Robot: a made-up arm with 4 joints.
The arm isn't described. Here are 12 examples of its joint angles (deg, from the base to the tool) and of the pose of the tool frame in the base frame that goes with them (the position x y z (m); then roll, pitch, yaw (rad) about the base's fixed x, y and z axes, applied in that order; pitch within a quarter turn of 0, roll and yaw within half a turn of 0).
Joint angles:
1: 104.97 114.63 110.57 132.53
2: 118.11 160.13 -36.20 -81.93
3: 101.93 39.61 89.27 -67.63
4: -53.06 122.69 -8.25 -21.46
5: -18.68 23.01 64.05 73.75
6: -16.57 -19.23 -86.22 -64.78
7: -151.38 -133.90 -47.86 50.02
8: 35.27 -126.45 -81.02 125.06
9: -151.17 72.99 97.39 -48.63
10: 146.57 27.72 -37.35 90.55
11: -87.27 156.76 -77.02 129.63
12: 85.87 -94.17 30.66 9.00
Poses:
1: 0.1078 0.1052 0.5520 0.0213 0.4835 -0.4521
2: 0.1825 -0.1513 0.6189 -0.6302 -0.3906 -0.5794
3: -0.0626 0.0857 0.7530 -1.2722 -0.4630 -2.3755
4: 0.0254 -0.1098 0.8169 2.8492 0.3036 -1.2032
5: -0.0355 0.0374 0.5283 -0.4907 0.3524 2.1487
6: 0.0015 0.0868 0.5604 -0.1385 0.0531 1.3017
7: 0.1818 -0.1634 0.5844 0.7566 -0.7485 -1.9528
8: -0.1172 -0.1346 0.8346 -2.0406 0.0800 -0.9478
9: 0.0224 0.0979 0.7765 2.7336 -0.7827 0.0019
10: -0.0544 -0.0176 0.7349 -1.9885 -1.2022 -1.4346
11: -0.1228 -0.1699 0.6683 -1.9975 -1.2192 -0.3350
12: 0.0745 -0.1775 0.8437 -2.6146 0.4926 -1.1194
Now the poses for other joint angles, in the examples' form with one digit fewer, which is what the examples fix.
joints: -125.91 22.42 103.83 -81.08
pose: 0.187 0.092 0.687 2.177 -0.083 -0.767
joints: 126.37 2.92 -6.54 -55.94
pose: -0.039 0.005 0.793 -2.713 0.624 -2.677
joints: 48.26 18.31 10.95 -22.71
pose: -0.058 -0.011 0.624 -0.675 0.387 -1.684
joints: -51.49 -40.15 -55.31 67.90
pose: 0.096 -0.006 0.545 0.493 0.074 -1.298
